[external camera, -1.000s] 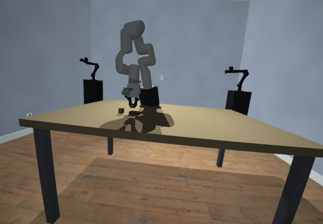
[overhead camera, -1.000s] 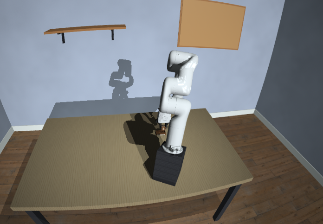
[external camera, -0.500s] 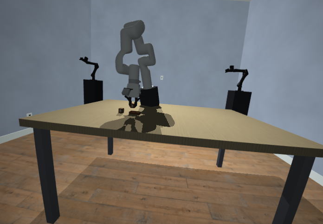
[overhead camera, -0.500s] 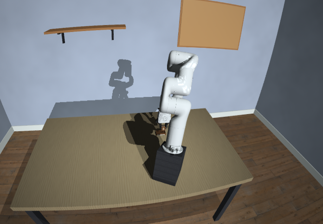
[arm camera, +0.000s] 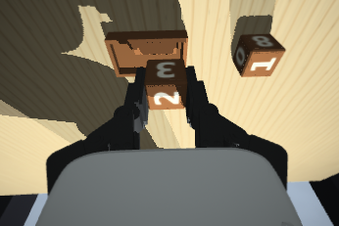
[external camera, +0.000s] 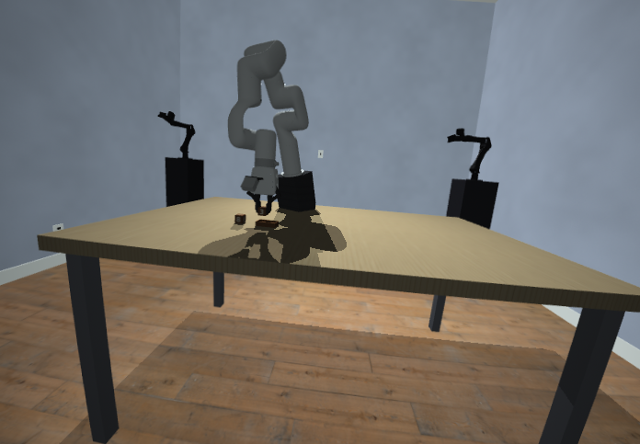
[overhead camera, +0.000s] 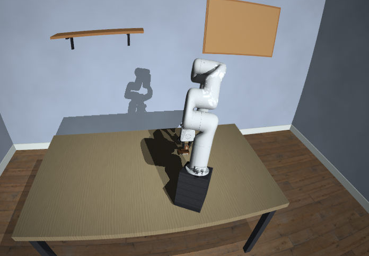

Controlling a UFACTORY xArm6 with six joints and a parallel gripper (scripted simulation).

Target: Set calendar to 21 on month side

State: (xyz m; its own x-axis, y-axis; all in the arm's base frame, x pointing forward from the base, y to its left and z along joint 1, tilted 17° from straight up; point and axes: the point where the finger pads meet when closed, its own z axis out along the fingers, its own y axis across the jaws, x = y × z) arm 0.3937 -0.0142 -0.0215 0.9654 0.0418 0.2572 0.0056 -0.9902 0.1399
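My gripper is now 2 cm to the right of the brown wooden tray and 6 cm above it.
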